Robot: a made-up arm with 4 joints. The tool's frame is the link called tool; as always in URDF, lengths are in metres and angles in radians. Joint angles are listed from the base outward. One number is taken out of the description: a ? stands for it. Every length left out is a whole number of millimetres.
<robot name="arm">
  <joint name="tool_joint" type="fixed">
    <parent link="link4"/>
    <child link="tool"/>
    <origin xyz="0.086 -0.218 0" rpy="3.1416 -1.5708 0"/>
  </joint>
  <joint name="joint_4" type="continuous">
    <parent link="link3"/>
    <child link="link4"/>
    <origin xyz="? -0.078 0" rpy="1.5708 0 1.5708"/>
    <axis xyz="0 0 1"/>
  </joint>
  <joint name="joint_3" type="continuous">
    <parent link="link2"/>
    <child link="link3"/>
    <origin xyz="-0.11 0.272 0" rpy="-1.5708 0 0"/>
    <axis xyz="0 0 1"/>
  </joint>
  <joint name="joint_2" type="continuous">
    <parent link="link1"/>
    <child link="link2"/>
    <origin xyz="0.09 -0.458 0" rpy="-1.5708 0 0"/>
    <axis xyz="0 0 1"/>
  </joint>
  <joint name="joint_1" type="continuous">
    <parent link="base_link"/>
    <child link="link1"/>
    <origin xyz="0 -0.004 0.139" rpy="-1.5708 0 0"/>
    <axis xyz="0 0 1"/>
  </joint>
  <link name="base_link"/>
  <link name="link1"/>
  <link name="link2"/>
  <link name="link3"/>
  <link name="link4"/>
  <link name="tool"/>
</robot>
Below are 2 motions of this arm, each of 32 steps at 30 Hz.
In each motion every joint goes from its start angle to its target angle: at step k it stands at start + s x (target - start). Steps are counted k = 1, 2, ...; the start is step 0. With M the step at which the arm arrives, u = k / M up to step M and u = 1 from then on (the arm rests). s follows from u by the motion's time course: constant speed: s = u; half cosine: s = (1 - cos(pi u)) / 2; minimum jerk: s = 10 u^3 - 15 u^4 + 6 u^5.
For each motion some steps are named. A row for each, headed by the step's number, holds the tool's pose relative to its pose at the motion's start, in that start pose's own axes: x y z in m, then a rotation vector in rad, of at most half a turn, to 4 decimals.
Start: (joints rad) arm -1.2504 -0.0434 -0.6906 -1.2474
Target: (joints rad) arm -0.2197 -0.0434 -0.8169 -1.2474
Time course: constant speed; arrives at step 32
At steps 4, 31, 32:
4: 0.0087 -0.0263 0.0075 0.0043 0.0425 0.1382
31: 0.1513 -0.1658 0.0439 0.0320 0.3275 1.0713
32: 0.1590 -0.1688 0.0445 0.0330 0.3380 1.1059

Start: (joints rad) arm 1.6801 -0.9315 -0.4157 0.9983
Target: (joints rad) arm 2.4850 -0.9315 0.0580 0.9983
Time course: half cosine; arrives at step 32
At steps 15, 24, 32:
15: 0.1252 -0.1369 0.0953 0.2770 0.0767 0.0441
24: 0.2341 -0.2906 0.1264 0.5350 0.1061 0.0496
32: 0.2704 -0.3511 0.1238 0.6293 0.1080 0.0424

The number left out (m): 0.079
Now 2 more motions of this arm.
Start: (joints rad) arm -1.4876 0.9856 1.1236 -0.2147
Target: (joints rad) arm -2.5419 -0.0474 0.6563 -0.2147
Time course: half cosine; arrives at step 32
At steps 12, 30, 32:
12: -0.0515 -0.1509 0.0193 0.3929 -0.0663 -0.0674
30: -0.2720 -0.3775 -0.0078 1.0013 -0.5746 0.0677
32: -0.2758 -0.3795 -0.0088 1.0055 -0.5847 0.0718

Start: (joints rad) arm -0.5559 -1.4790 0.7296 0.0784
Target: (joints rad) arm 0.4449 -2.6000 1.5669 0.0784
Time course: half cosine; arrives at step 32
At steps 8, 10, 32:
8: -0.0092 -0.0893 -0.0170 0.2198 -0.1195 0.0203
10: -0.0178 -0.1347 -0.0308 0.3339 -0.1906 0.0204
32: -0.2210 -0.4574 -0.3563 1.3984 -1.1965 -0.3708

